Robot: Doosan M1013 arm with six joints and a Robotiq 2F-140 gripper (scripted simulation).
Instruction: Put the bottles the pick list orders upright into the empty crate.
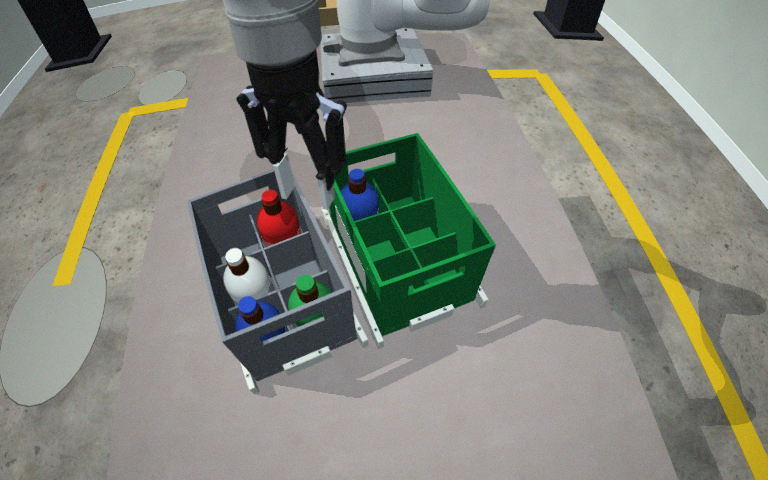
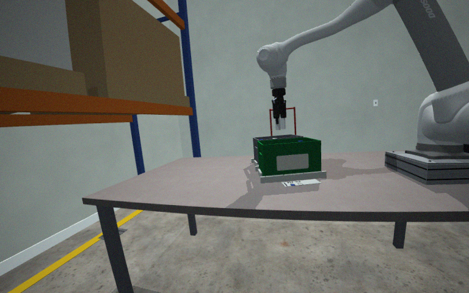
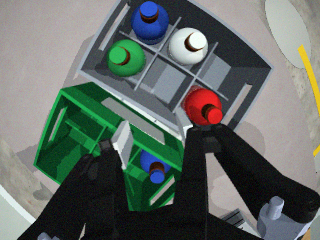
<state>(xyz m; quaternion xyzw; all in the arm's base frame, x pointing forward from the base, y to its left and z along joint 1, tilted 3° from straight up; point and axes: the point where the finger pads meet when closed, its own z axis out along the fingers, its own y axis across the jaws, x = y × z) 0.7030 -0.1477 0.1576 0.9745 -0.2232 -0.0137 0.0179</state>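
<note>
My gripper is now 170 mm above the green bottle, 100 mm short of it and 20 mm to the left of it. Round my hand: grey crate (170 mm below, 80 mm to the right, 30 mm ahead); red-label bottle (170 mm below, 70 mm to the right, 70 mm behind); white-label bottle (170 mm below, 120 mm to the right, 40 mm ahead).
</note>
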